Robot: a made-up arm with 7 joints.
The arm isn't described. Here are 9 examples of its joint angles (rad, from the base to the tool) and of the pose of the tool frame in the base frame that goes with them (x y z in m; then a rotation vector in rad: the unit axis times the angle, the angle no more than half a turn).
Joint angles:
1: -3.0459 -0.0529 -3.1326 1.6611 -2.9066 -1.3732 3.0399
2: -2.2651 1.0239 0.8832 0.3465 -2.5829 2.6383 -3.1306
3: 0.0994 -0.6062 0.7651 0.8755 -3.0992 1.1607 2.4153
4: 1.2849 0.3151 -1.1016 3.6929 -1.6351 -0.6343 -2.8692
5: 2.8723 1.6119 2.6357 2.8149 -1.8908 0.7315 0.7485
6: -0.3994 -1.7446 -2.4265 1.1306 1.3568 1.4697 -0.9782
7: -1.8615 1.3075 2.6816 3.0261 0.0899 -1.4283 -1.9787
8: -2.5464 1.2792 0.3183 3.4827 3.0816 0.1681 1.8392
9: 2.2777 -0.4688 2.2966 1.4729 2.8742 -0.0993 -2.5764
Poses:
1: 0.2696 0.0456 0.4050 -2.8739 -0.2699 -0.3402
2: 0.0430 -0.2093 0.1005 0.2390 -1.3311 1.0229
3: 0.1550 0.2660 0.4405 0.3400 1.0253 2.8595
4: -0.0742 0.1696 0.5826 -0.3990 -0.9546 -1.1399
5: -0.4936 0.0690 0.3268 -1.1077 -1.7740 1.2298
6: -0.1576 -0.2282 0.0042 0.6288 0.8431 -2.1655
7: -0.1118 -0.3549 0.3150 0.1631 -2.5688 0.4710
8: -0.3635 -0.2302 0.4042 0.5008 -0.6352 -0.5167
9: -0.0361 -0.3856 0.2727 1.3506 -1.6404 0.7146
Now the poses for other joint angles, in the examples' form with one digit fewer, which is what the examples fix.
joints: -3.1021 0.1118 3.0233 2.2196 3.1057 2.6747 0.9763
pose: 0.105 -0.011 0.652 -0.989 -1.634 0.611
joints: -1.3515 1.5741 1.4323 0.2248 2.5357 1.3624 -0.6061
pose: 0.211 0.127 0.239 0.338 1.119 0.954
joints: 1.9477 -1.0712 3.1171 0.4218 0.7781 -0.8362 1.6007
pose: -0.007 -0.157 0.014 -0.331 -2.600 0.382
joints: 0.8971 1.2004 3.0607 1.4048 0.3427 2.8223 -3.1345
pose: 0.026 0.028 0.525 2.493 1.676 0.417
